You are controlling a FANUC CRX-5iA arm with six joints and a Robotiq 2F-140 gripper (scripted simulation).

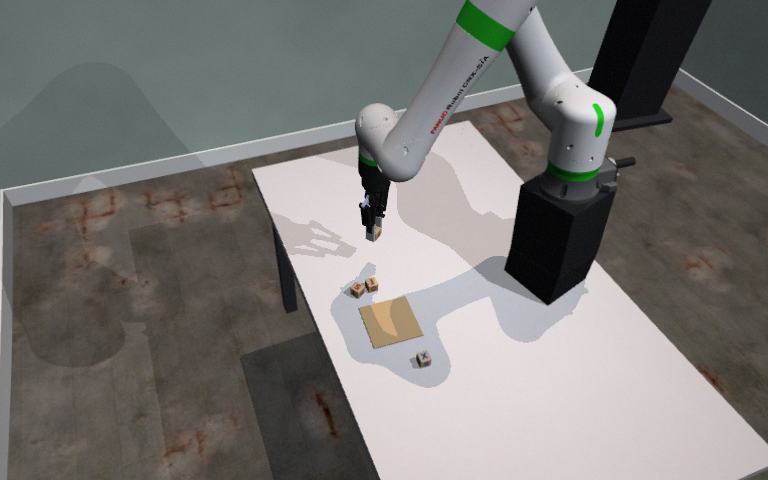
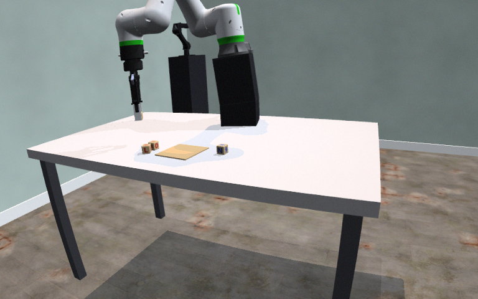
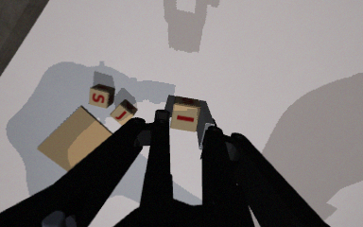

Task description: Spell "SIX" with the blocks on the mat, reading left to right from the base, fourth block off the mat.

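My gripper is now 240 mm to the right of the tan mat, 130 mm above it and 20 mm short of it. The rest, counted from my hand: block (20 mm below).
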